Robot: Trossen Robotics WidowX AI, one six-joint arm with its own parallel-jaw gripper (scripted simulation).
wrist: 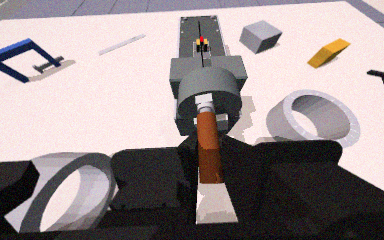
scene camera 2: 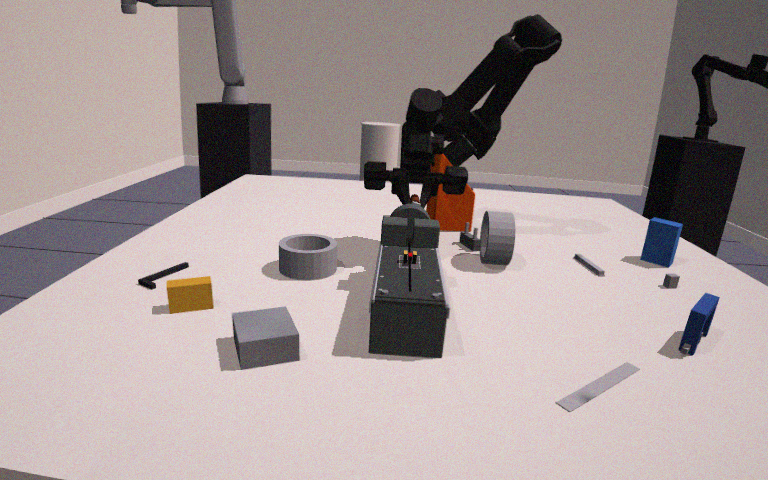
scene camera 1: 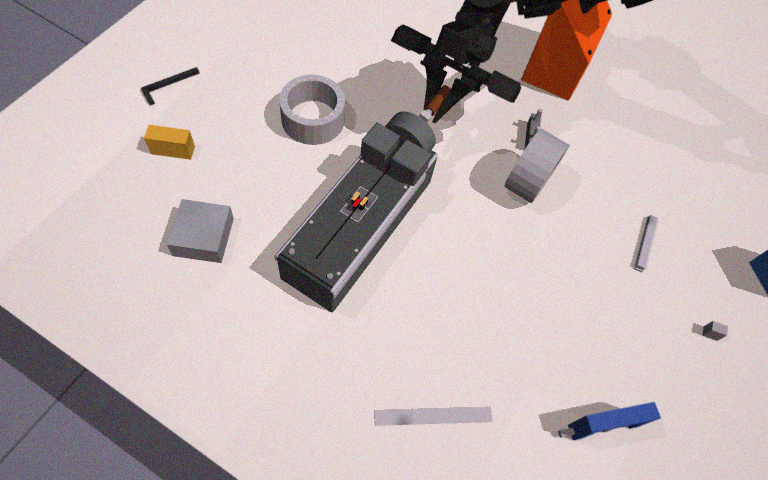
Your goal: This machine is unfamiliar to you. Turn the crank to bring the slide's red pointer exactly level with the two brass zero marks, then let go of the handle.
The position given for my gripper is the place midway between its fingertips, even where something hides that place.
My gripper shows in the wrist view (204, 134), in scene camera 2 (414, 218) and in scene camera 1 (429, 120). A grey cylinder shows in the wrist view (96, 189), in scene camera 2 and in scene camera 1. A grey cube shows in the wrist view, in scene camera 2 (265, 337) and in scene camera 1. A grey cylinder shows in the wrist view (333, 120), in scene camera 2 (307, 257) and in scene camera 1 (305, 88). One and the same spot on the grey cylinder: (scene camera 1: 540, 158) is (scene camera 2: 502, 218). The same spot on the grey cube: (scene camera 1: 201, 230) is (wrist: 259, 28).
